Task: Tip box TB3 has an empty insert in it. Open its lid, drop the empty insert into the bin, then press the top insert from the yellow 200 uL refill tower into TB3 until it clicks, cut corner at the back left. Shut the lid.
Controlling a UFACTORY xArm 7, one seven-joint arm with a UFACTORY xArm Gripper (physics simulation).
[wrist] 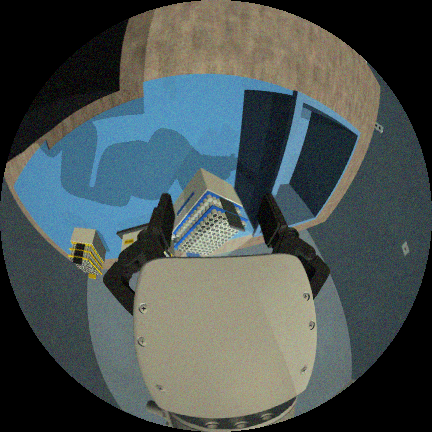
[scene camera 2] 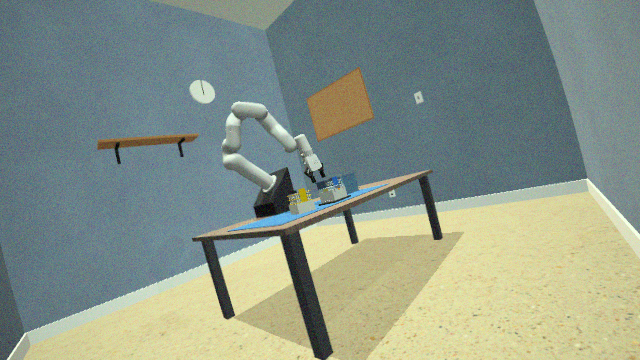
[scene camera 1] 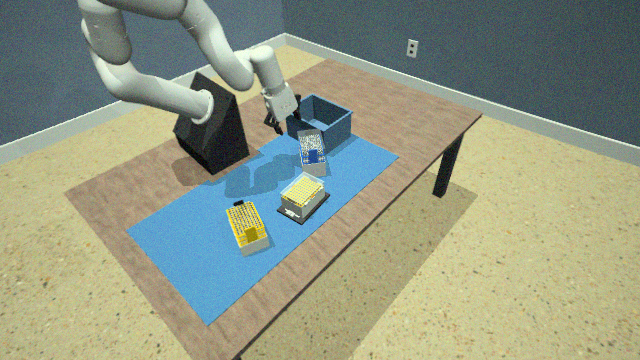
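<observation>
My gripper (scene camera 1: 289,122) (scene camera 2: 318,177) (wrist: 217,203) is open and empty, in the air above and behind the blue tower, beside the bin. Tip box TB3 (scene camera 1: 301,201) (scene camera 2: 333,195) (wrist: 131,240) is a pale box on a dark base near the mat's front edge. A clear lid lies over its yellow perforated insert; its latch is too small to judge. The left finger partly hides it in the wrist view. The yellow refill tower (scene camera 1: 247,225) (scene camera 2: 301,205) (wrist: 86,250) stands left of the box with stacked yellow inserts. The blue bin (scene camera 1: 337,137) (scene camera 2: 351,182) (wrist: 262,140) stands at the back right.
A blue refill tower (scene camera 1: 312,152) (scene camera 2: 335,181) (wrist: 215,220) stands between TB3 and the bin, below the fingers. The blue mat (scene camera 1: 190,265) lies on the wooden table (scene camera 1: 395,100). The black arm mount (scene camera 1: 215,135) stands at the back left.
</observation>
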